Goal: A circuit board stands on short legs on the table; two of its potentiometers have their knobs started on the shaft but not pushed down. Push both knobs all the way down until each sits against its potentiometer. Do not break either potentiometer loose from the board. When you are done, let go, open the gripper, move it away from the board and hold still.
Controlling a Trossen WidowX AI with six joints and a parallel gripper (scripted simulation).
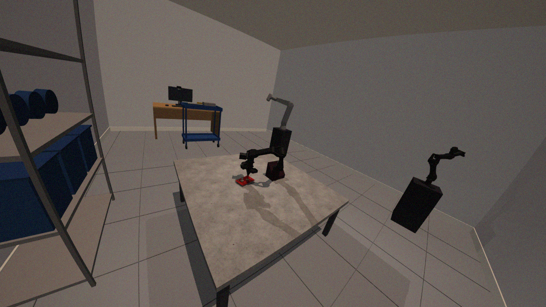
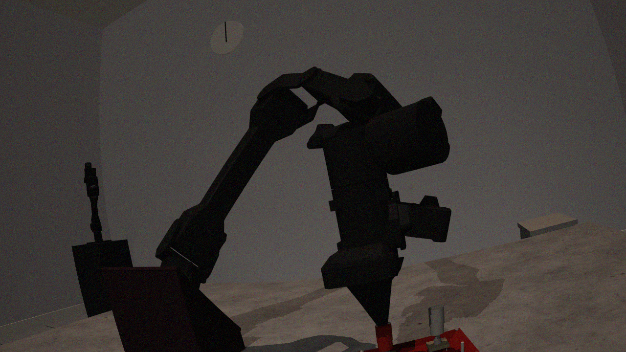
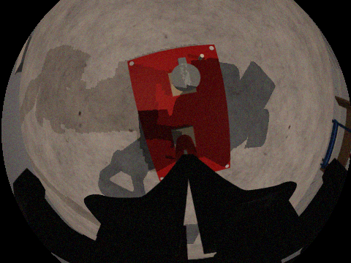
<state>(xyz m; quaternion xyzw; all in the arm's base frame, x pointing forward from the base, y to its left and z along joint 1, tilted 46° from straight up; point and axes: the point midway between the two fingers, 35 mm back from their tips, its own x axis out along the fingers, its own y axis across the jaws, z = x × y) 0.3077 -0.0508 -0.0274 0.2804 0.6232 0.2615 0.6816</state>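
My gripper tip is now 10 mm above the red knob. The rest, counted from my gripper tip: grey knob: 60 mm ahead, 10 mm below.
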